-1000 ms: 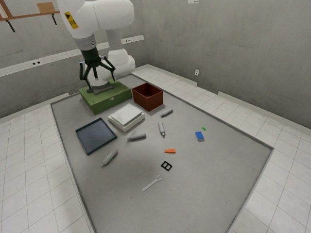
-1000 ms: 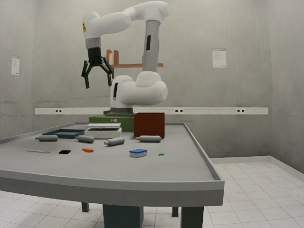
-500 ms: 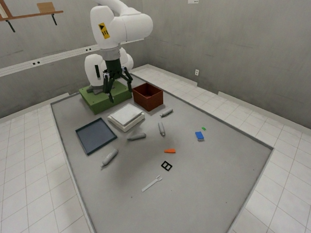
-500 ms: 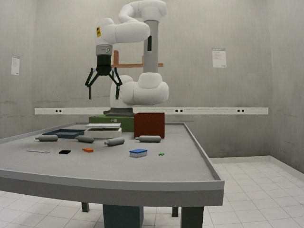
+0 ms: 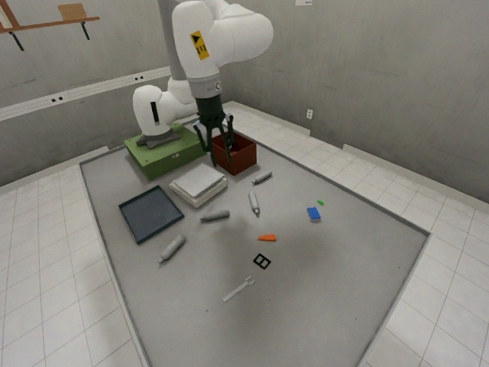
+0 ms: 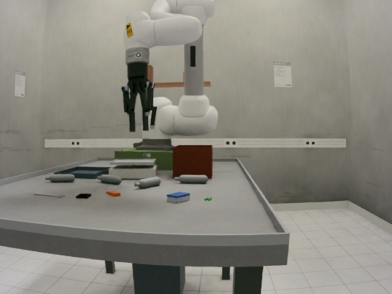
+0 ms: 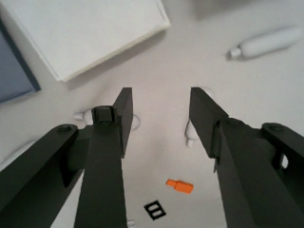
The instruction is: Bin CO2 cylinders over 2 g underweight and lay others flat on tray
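Right now my hand is 120 mm past the scale plate, 60 mm to the left of it and 160 mm above it. The rest, counted from my hand: grey CO2 cylinder 50 mm ahead, 120 mm to the right, 200 mm below; then white scale 130 mm behind, 60 mm to the right, 180 mm below; then red-brown scrap bin 200 mm behind, 170 mm to the left, 180 mm below.
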